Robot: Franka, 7 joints.
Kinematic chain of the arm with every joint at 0, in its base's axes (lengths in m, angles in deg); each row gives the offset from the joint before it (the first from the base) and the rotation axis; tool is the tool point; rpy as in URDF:
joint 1: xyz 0 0 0.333 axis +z
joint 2: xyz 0 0 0 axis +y
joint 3: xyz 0 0 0.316 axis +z
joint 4: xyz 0.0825 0 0 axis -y
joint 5: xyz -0.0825 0 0.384 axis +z
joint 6: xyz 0 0 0 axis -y
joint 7: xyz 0.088 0 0 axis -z
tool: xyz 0 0 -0.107 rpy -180 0 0
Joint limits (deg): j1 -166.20..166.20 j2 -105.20..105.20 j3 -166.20..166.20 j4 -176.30..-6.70 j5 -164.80..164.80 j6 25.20..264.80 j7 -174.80..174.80
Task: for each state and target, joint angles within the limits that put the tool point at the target. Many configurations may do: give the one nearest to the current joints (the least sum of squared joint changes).
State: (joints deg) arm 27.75 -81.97 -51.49 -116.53 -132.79 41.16 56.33
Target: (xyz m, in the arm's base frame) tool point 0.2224 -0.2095 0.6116
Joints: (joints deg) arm 42.16 -69.92 -33.22 -153.07 -128.14 39.45 56.33
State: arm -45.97 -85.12 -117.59 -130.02 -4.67 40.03 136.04
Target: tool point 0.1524 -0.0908 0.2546
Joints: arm 0.42 -105.20 -131.11 -166.88 -12.30 76.49 136.04
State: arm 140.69 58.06 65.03 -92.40 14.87 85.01 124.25
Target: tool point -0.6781 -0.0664 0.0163
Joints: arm 148.14 86.54 48.05 -67.37 14.10 109.17 124.25
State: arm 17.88 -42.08 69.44 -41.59 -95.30 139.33 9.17
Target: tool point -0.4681 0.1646 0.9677
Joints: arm 37.13 -49.32 56.45 -63.75 -93.09 130.71 9.17
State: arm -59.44 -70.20 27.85 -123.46 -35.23 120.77 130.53
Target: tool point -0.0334 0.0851 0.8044
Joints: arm -54.40 -99.72 7.93 -130.52 -36.32 108.17 130.53
